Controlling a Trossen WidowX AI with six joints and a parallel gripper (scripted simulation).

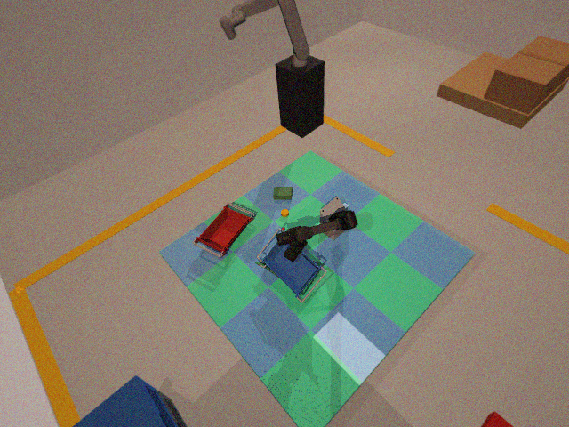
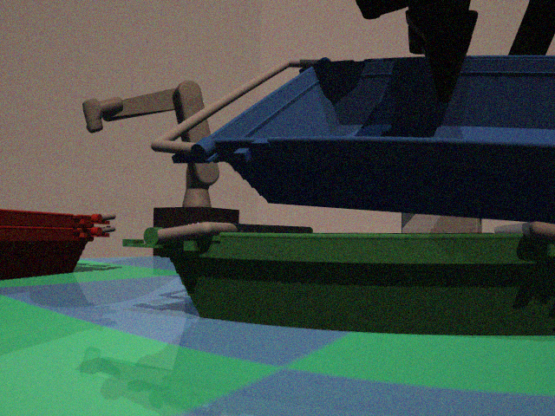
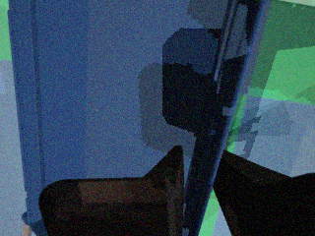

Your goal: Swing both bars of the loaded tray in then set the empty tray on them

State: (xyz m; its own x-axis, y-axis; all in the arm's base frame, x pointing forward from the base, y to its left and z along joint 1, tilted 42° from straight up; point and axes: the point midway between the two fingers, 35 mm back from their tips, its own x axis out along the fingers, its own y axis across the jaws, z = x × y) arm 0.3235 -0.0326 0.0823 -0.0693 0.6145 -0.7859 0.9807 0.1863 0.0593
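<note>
Now: gripper tip 7 cm short of the blue tray, 2 cm to the right of it and 2 cm above it. Also, from my gripper tip: orange piece: 35 cm to the right, 22 cm behind, 16 cm below; small green block: 48 cm to the right, 33 cm behind, 15 cm below.
</note>
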